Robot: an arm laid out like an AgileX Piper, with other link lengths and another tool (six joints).
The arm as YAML. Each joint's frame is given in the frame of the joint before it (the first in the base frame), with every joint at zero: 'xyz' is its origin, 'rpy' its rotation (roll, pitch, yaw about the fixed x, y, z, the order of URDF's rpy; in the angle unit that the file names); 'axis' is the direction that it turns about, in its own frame. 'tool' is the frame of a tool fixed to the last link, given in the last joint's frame.
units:
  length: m
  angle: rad
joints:
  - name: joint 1
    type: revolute
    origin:
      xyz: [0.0, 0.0, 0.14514]
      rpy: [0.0, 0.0, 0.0]
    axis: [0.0, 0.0, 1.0]
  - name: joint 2
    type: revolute
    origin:
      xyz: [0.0, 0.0, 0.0]
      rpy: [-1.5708, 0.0, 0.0]
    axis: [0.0, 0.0, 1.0]
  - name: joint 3
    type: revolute
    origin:
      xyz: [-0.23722, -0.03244, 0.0]
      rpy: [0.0, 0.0, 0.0]
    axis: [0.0, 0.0, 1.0]
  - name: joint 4
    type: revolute
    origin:
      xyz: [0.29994, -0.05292, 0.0]
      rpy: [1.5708, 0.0, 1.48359]
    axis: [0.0, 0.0, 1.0]
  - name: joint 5
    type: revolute
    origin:
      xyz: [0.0, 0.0, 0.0]
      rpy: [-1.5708, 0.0, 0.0]
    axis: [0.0, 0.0, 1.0]
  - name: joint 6
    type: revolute
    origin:
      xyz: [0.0, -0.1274, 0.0]
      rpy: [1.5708, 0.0, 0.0]
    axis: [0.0, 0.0, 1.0]
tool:
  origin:
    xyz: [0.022, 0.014, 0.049]
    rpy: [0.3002, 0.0, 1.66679]
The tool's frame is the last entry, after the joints.
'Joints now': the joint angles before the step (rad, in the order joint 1, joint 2, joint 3, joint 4, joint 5, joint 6). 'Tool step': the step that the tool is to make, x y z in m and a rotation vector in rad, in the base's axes. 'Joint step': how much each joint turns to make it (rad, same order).
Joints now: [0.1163, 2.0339, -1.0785, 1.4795, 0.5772, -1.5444]
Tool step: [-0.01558, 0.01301, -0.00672, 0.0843, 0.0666, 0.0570]
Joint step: [0.0000, 0.0403, -0.0020, 0.0022, 0.1081, 0.0141]
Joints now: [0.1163, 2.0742, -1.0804, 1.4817, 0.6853, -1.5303]
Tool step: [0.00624, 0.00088, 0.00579, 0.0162, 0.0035, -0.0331]
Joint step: [0.0000, -0.0047, -0.0107, 0.0146, -0.0063, 0.0278]
